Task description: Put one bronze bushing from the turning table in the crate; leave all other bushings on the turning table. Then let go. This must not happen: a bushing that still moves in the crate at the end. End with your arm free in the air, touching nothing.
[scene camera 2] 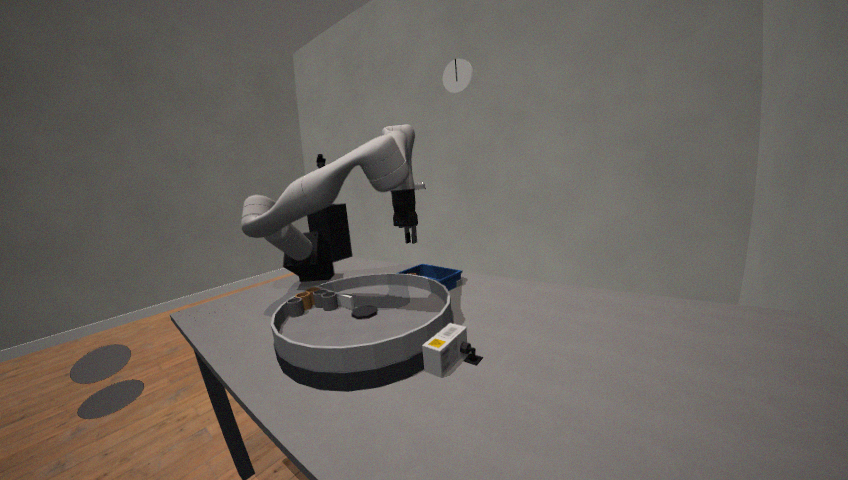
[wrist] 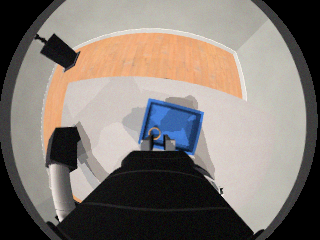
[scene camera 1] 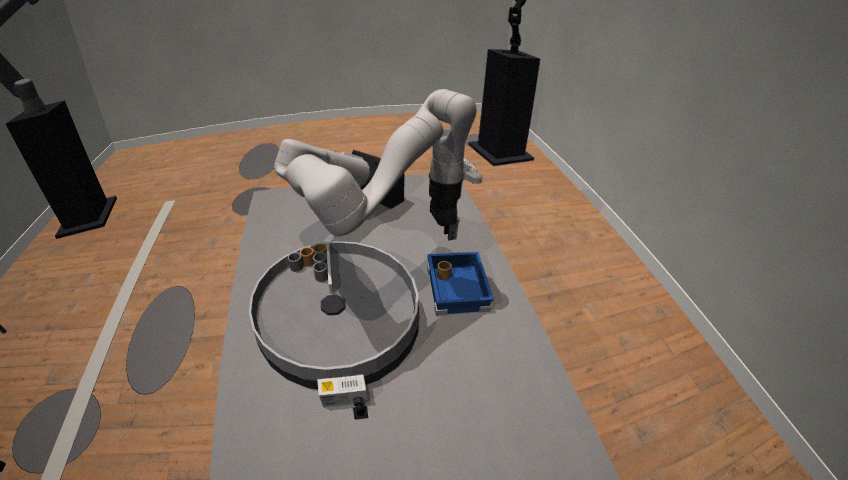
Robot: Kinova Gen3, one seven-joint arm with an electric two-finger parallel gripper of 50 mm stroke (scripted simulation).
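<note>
My gripper is visible to me, and I find it in scene camera 2 and in the wrist view too. I can see a blue crate as well, along with a round turning table.
</note>
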